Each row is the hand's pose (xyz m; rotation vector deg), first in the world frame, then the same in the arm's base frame.
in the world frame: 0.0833 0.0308 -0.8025 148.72 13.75 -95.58
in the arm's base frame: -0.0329 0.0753 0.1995 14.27 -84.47 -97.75
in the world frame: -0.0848 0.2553 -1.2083 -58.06 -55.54 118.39
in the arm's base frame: -0.5256 0.0502 0.1970 -19.49 105.05 106.06
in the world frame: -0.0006 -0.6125 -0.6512 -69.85 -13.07 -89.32
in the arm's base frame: 0.3404 0.3380 0.6847 144.15 16.72 18.11
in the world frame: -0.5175 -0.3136 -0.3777 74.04 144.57 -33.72
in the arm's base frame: 0.2296 0.8403 0.2764 -42.55 -24.25 161.84
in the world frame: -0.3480 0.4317 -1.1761 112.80 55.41 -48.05
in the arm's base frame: -0.6793 0.2659 0.0202 -0.49 -17.36 -126.03
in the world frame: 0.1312 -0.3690 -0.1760 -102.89 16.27 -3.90
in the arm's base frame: 0.6690 0.3203 0.2440 109.29 -79.91 -12.92
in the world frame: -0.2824 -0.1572 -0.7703 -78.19 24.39 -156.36
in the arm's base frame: -0.0659 0.4625 0.3378 76.54 57.72 35.09
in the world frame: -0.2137 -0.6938 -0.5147 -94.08 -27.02 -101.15
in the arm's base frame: 0.4040 0.5961 0.6832 125.33 31.99 -7.04
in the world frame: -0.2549 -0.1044 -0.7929 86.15 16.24 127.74
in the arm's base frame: -0.0968 0.4186 0.3035 61.72 73.56 -7.58
